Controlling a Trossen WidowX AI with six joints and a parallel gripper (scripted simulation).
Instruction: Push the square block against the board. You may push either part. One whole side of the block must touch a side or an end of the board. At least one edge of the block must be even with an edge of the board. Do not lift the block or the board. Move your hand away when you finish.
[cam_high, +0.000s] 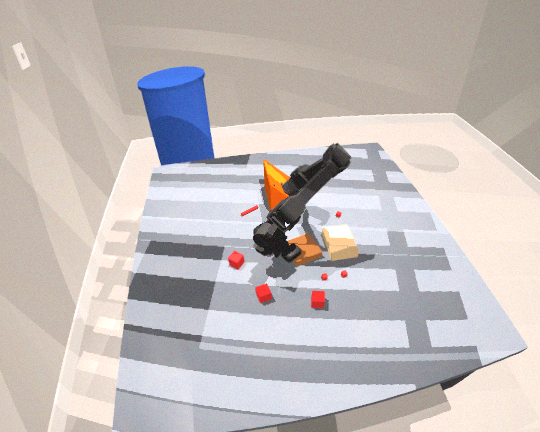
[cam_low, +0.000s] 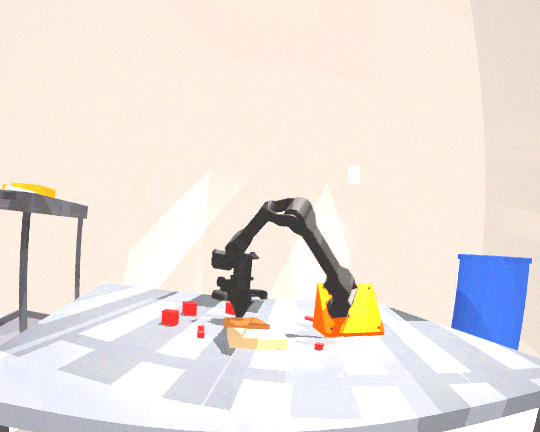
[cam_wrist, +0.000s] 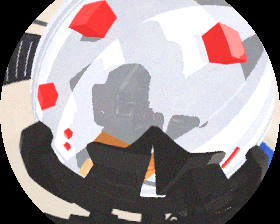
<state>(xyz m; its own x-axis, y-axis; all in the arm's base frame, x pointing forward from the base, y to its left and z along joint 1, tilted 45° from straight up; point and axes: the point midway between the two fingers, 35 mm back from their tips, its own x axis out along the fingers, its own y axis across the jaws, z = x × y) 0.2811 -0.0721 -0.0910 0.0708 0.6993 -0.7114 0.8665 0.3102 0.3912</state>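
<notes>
Right now the square block is 10 cm to the left of my gripper tip and 1 cm above it. The rest, counted from my gripper tip: red stick: 27 cm behind, 5 cm to the right; board: 25 cm to the left, 1 cm above.
</notes>
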